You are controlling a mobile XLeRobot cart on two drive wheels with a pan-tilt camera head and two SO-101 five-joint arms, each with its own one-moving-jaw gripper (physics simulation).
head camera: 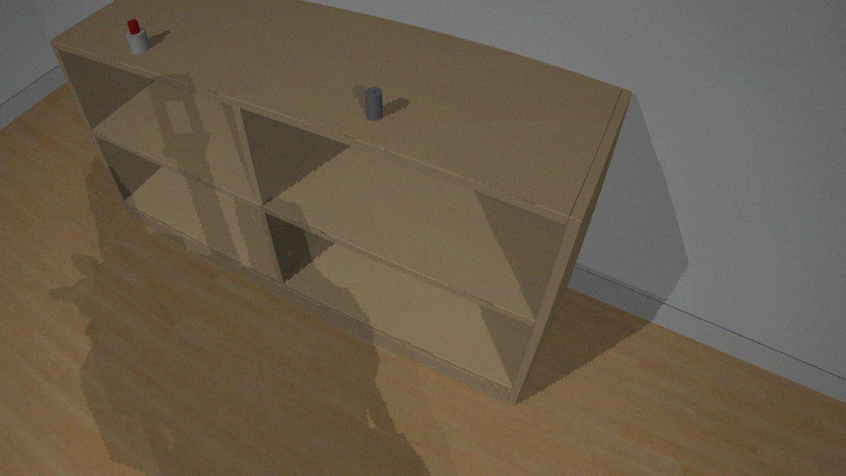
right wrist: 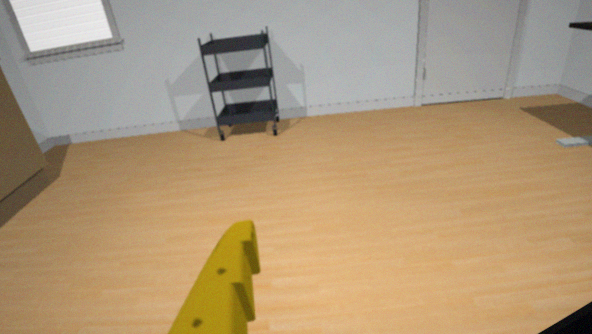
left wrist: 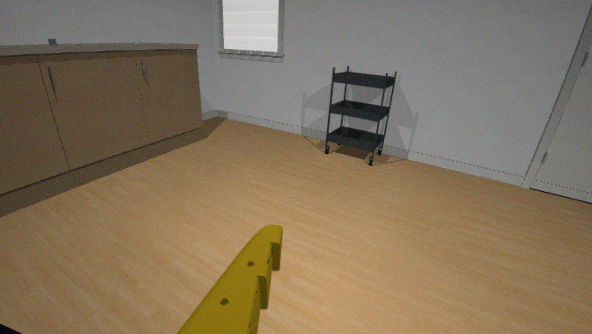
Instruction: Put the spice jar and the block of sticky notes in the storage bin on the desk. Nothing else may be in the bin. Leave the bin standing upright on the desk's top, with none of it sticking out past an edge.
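Frame: origin at the left arm's base, x ahead, y left, z up, level; millimetres.
Seen in the pictures: left hand, tool point: [left wrist: 281, 242]; right hand, tool point: [right wrist: 255, 239].
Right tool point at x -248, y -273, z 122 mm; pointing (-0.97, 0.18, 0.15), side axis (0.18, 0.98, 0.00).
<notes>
Offsets run from my right tool point to a thing's top centre.
A small white round container with a red top {dz -221, dx +1154, dy +878 mm} [head camera: 137, 39] stands upright at the left end of the shelf unit's top in the head view; it may be the spice jar. A grey cylinder {dz -237, dx +999, dy +329 mm} [head camera: 373, 104] stands near the middle of that top. The sticky notes, the storage bin and the desk cannot be made out in these views. My left gripper [left wrist: 272, 237] is fully open, with one yellow notched jaw in view above the floor. My right gripper [right wrist: 247, 235] is fully open in the same way. Both are empty and away from any object.
The wooden shelf unit [head camera: 502, 130] stands by the wall. A dark three-tier cart [left wrist: 362, 80] [right wrist: 240, 45] stands at the far wall. A cabinet counter [left wrist: 105, 105] is at the left. A pale flat piece [right wrist: 572, 142] lies at the right wrist view's right edge.
</notes>
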